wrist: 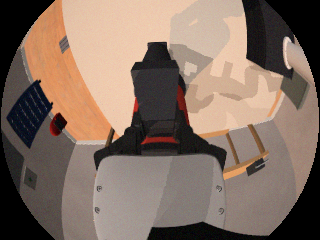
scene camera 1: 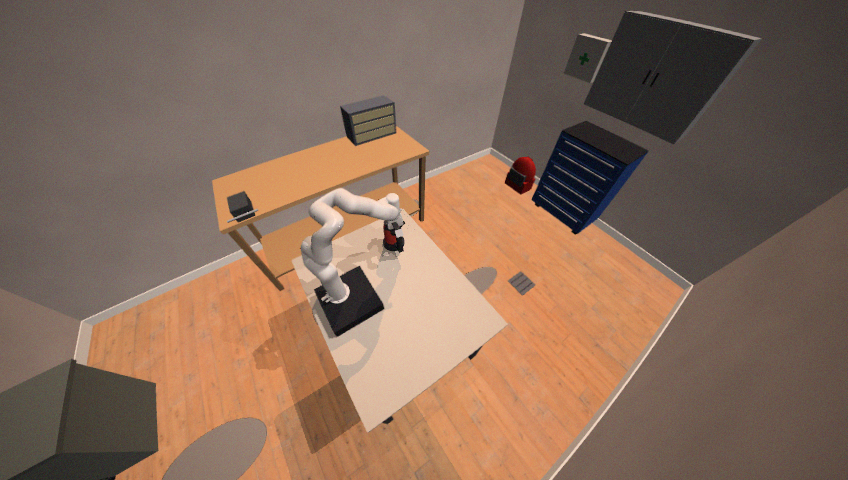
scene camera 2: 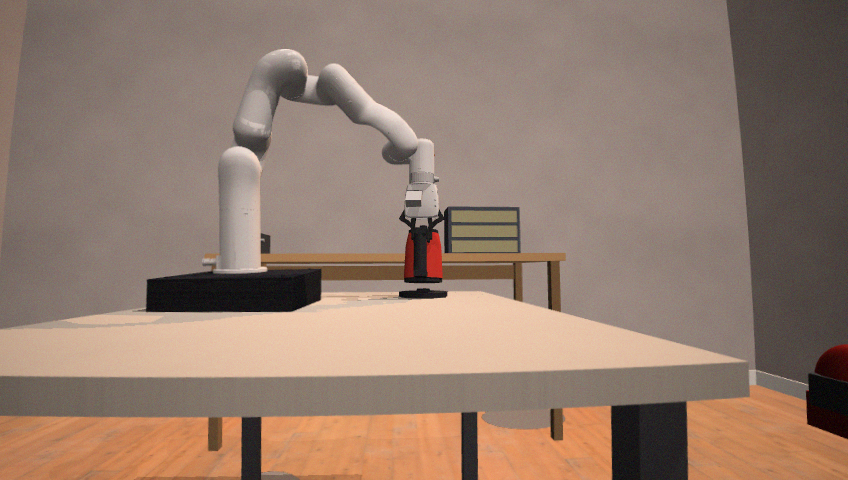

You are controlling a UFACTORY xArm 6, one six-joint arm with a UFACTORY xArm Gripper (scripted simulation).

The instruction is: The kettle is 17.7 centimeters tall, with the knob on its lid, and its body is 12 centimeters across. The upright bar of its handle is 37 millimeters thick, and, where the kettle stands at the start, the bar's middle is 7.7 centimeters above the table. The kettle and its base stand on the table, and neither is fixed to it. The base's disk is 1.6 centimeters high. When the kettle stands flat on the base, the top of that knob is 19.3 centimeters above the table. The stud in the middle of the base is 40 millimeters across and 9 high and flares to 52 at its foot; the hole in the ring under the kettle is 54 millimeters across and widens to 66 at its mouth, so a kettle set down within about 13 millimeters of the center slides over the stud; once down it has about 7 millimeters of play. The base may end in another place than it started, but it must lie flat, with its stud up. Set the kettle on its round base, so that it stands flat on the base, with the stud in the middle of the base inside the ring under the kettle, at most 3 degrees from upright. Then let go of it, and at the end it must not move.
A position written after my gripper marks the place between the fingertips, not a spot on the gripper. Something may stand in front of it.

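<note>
My gripper (scene camera 2: 421, 242) is visible; the wrist view also shows the gripper (wrist: 158, 109).
</note>
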